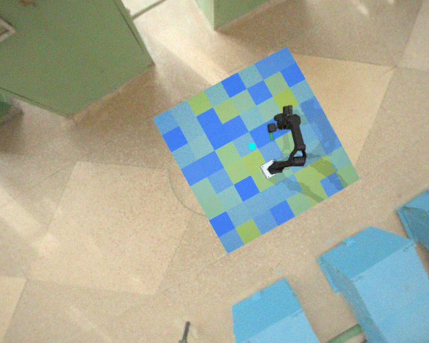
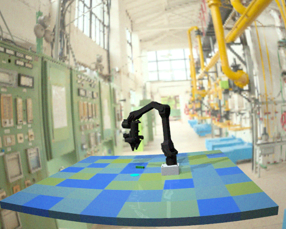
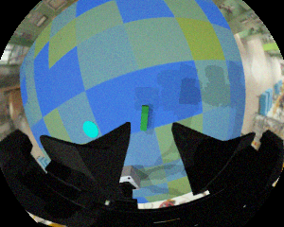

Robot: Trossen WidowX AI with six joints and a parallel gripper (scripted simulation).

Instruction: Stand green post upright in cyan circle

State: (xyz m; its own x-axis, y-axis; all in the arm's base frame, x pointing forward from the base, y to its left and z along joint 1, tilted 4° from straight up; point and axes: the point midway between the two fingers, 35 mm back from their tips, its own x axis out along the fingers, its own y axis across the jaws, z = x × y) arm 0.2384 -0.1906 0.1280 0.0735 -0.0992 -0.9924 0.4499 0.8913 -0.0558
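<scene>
The green post lies 130 mm below my gripper tip, 30 mm behind it and 20 mm to the left of it. From my gripper tip the other things lie so: cyan circle: 190 mm to the left, 130 mm below, 10 mm ahead.
</scene>
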